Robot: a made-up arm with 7 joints.
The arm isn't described. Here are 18 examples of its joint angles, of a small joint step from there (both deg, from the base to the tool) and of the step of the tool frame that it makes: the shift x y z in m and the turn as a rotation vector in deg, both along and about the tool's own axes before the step.
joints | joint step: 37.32 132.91 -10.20 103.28 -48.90 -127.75 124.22 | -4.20 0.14 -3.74 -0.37 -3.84 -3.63 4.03
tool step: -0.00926 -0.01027 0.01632 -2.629 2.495 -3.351
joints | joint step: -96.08 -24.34 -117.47 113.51 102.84 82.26 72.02 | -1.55 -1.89 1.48 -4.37 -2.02 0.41 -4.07
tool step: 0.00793 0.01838 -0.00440 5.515 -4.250 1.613
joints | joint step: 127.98 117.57 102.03 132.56 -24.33 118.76 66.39 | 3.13 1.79 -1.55 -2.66 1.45 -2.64 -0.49
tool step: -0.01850 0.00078 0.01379 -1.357 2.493 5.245
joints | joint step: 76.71 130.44 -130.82 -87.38 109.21 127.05 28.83 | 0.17 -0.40 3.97 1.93 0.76 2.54 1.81
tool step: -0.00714 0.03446 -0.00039 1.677 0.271 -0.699
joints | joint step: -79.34 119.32 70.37 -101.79 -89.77 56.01 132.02 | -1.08 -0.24 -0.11 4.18 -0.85 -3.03 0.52
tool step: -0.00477 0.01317 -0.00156 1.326 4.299 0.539
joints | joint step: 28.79 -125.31 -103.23 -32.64 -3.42 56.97 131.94 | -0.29 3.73 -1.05 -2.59 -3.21 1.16 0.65
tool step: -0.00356 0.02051 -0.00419 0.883 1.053 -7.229
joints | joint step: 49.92 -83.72 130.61 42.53 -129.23 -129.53 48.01 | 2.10 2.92 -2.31 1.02 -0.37 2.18 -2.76
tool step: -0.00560 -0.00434 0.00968 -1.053 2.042 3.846
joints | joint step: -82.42 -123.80 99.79 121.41 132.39 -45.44 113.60 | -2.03 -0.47 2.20 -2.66 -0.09 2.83 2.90
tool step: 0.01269 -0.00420 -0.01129 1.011 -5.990 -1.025
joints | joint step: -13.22 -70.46 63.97 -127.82 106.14 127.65 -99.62 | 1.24 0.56 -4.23 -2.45 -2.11 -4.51 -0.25
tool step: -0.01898 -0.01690 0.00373 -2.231 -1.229 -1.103
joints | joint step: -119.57 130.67 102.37 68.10 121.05 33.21 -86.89 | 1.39 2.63 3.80 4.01 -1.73 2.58 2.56
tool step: 0.00037 0.01918 -0.00150 1.030 2.802 -9.607
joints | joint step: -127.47 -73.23 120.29 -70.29 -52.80 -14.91 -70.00 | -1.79 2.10 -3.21 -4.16 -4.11 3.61 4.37
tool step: 0.01837 -0.01923 -0.03479 -2.709 -3.426 -2.672
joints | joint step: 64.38 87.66 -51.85 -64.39 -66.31 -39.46 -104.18 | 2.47 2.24 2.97 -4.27 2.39 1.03 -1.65
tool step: 0.00839 0.00453 -0.00563 -2.758 0.429 -3.334
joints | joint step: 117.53 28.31 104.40 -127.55 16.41 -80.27 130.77 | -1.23 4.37 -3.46 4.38 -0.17 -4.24 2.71
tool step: -0.00736 0.00625 0.00014 2.119 -0.606 -7.666
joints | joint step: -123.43 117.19 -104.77 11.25 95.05 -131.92 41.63 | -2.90 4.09 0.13 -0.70 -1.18 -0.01 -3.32
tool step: 0.00381 0.02321 0.02058 4.031 0.111 2.727
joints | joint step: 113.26 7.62 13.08 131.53 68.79 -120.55 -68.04 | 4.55 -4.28 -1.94 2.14 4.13 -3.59 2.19
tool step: 0.03319 -0.02498 -0.01842 -8.205 -3.556 -7.952
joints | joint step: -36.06 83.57 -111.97 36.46 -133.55 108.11 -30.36 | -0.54 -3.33 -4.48 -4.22 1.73 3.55 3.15
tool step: -0.01938 0.01957 0.04295 -3.813 7.996 -4.706
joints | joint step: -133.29 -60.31 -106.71 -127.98 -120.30 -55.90 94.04 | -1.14 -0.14 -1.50 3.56 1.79 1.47 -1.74
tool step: -0.00096 -0.00939 0.00369 -3.251 1.586 0.000
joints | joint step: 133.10 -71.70 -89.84 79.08 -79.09 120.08 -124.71 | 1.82 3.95 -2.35 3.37 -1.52 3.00 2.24
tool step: -0.00926 -0.00016 -0.00069 -0.929 6.573 -2.288
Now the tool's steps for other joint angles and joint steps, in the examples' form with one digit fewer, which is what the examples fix.
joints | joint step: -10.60 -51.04 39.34 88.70 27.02 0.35 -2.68 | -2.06 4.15 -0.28 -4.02 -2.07 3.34 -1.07
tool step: 0.0155 0.0078 -0.0067 2.77 -6.05 2.20
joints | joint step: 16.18 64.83 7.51 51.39 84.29 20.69 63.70 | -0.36 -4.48 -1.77 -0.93 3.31 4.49 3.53
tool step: 0.0233 -0.0036 -0.0018 -4.93 -1.48 -5.83
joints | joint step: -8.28 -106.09 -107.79 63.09 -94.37 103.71 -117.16 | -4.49 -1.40 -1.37 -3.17 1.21 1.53 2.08
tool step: -0.0028 0.0006 -0.0038 5.07 4.01 -4.48
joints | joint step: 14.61 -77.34 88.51 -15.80 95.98 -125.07 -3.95 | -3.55 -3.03 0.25 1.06 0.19 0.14 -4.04
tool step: -0.0182 0.0283 0.0002 2.17 0.61 8.00
